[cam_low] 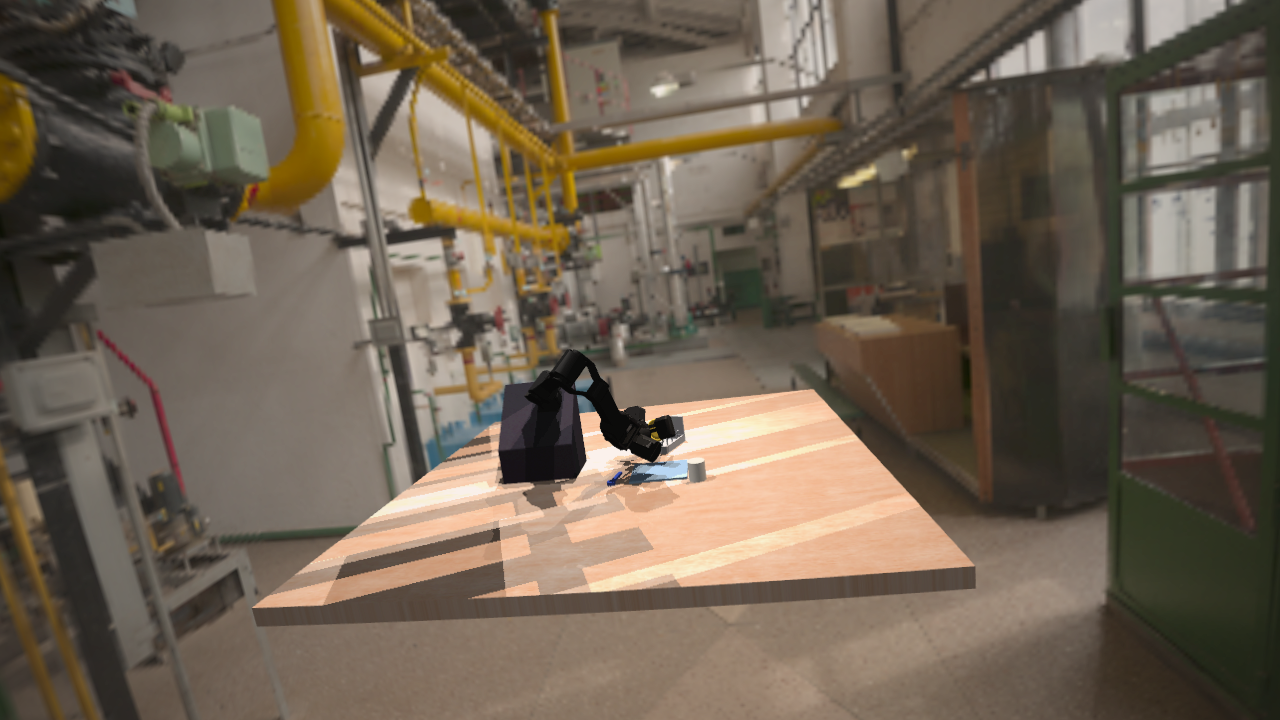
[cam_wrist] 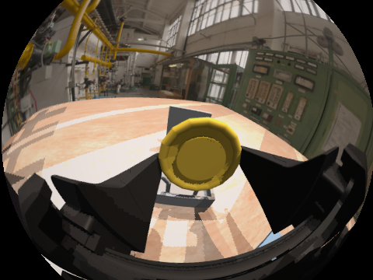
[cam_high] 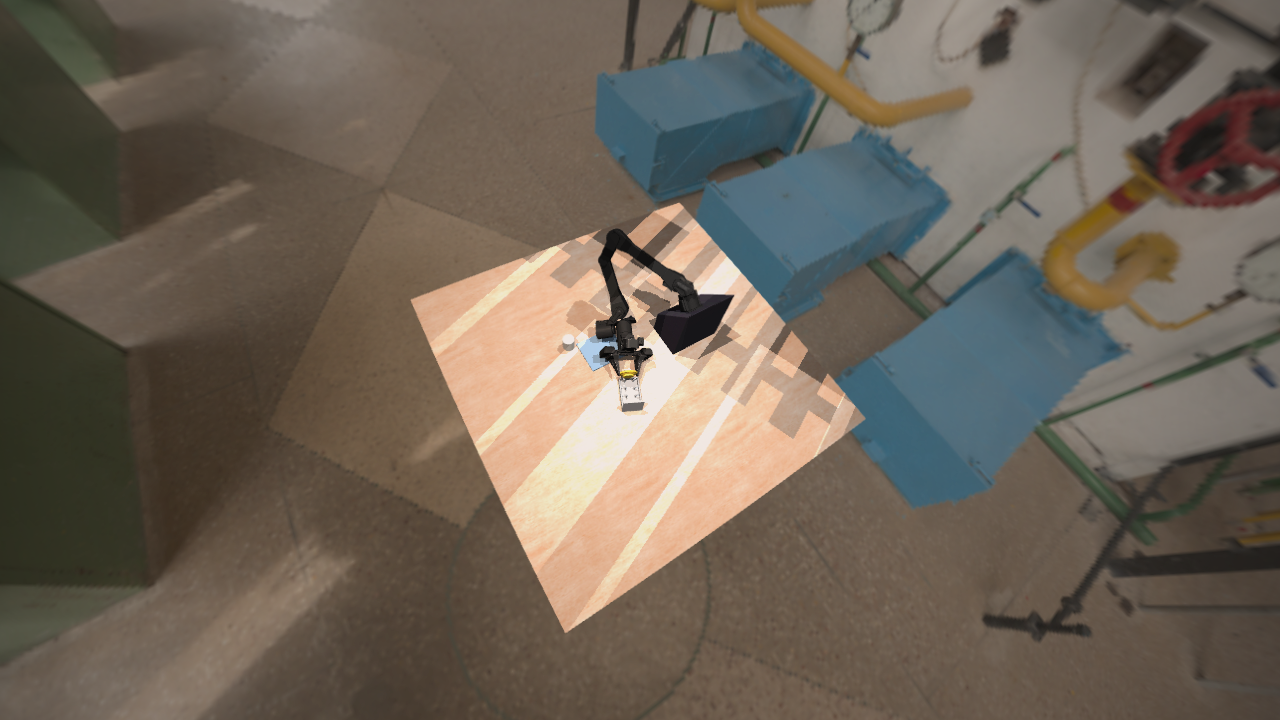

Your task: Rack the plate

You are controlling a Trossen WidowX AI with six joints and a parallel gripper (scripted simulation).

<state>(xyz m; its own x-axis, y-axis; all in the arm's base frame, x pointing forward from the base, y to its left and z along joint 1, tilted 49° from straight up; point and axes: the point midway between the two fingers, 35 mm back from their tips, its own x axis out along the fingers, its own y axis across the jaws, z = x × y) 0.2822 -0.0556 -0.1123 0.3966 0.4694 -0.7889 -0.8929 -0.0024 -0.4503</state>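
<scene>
Right now the grey dish rack is 4 cm to the left of my gripper tip, 4 cm below it and 1 cm ahead of it. The rest, counted from my gripper tip: small blue spoon: 21 cm to the right, 11 cm behind, 6 cm below; small yellow plate: 1 cm to the right; blue mat: 17 cm to the right, 7 cm below, 1 cm ahead.
</scene>
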